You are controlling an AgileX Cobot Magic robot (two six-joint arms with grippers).
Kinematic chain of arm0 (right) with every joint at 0, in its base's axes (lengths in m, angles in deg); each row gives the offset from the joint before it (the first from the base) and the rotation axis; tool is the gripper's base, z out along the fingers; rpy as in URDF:
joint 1: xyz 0 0 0.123 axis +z
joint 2: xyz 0 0 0 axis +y
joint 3: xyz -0.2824 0 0.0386 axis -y
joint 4: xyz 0.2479 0 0.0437 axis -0.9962 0 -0.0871
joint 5: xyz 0 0 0 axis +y
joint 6: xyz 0.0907 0 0.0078 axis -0.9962 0 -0.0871
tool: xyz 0 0 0 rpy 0 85 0
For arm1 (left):
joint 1: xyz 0 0 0.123 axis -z
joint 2: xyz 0 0 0 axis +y
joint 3: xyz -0.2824 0 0.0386 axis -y
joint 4: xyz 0.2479 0 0.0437 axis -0.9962 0 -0.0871
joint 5: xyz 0 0 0 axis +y
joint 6: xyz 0.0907 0 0.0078 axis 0.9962 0 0.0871
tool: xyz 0 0 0 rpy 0 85 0
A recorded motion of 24 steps. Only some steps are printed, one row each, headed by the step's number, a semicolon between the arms.
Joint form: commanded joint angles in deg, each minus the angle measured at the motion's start. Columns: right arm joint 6, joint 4, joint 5, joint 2, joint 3, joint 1; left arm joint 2, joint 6, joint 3, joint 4, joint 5, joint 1.
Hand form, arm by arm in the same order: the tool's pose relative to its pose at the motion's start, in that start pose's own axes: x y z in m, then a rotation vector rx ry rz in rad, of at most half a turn. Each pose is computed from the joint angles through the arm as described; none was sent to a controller.
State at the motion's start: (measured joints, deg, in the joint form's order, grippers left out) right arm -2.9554 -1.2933 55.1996 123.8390 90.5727 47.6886; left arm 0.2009 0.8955 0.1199 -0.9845 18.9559 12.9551
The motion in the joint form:
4: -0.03 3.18 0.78 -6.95 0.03 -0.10; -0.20 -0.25 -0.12 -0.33 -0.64 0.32
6: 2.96 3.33 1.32 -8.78 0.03 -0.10; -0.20 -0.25 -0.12 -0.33 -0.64 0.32
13: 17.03 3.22 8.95 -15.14 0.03 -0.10; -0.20 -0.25 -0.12 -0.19 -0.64 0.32
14: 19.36 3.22 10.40 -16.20 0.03 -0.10; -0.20 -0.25 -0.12 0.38 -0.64 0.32
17: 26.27 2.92 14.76 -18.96 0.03 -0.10; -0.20 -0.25 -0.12 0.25 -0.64 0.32
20: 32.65 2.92 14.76 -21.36 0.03 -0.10; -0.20 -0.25 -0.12 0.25 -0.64 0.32
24: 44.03 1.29 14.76 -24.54 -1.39 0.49; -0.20 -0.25 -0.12 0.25 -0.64 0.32
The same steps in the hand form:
4: 0.0009 -0.0040 -0.0524 0.0407 -0.1105 -0.0286; -0.0005 -0.0001 0.0000 0.0034 -0.0127 0.0024
6: 0.0028 -0.0041 -0.0660 0.0455 -0.1320 -0.0816; -0.0005 -0.0001 0.0000 0.0034 -0.0127 0.0024
13: 0.0218 -0.0045 -0.1110 0.0597 -0.1038 -0.3220; -0.0005 -0.0002 0.0000 0.0042 -0.0127 0.0001
14: 0.0257 -0.0046 -0.1183 0.0614 -0.0959 -0.3619; -0.0005 -0.0005 0.0000 0.0074 -0.0127 -0.0093
17: 0.0375 -0.0047 -0.1369 0.0582 -0.0654 -0.4788; -0.0005 -0.0004 0.0000 0.0066 -0.0127 -0.0072
20: 0.0425 -0.0047 -0.1532 0.0718 -0.1037 -0.5895; -0.0005 -0.0004 0.0000 0.0066 -0.0127 -0.0072
24: 0.0535 0.0011 -0.1679 0.0644 -0.1366 -0.7897; -0.0005 -0.0004 0.0000 0.0066 -0.0127 -0.0072

